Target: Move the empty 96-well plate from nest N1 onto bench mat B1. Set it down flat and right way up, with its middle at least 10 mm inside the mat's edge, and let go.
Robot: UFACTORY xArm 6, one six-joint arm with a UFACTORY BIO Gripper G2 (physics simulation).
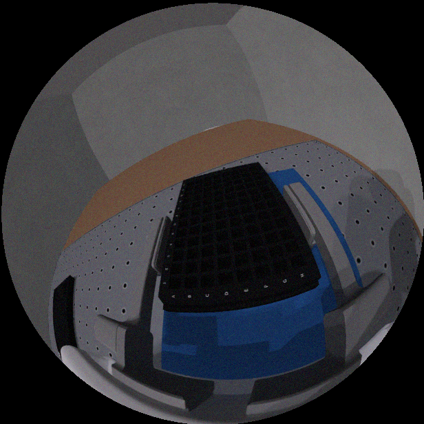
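The black 96-well plate [235,240] is right way up between the fingers, with its letters A to H along the near edge. My gripper [233,230] is shut on the plate, one pad against each long side. The blue bench mat B1 [250,330] shows below the plate's near edge, along its right side and past its far right corner. Shadows fall on the mat. The plate looks level and roughly in line with the mat; whether it touches the mat or hangs a little above it I cannot tell. Nest N1 does not show.
A grey board with holes [107,265] lies around the mat. A black block-like object [64,315] is at the far left, outside the left finger. A brown table surface [200,150] stretches behind the board, with grey walls beyond. A small pale object [212,128] shows at its far edge.
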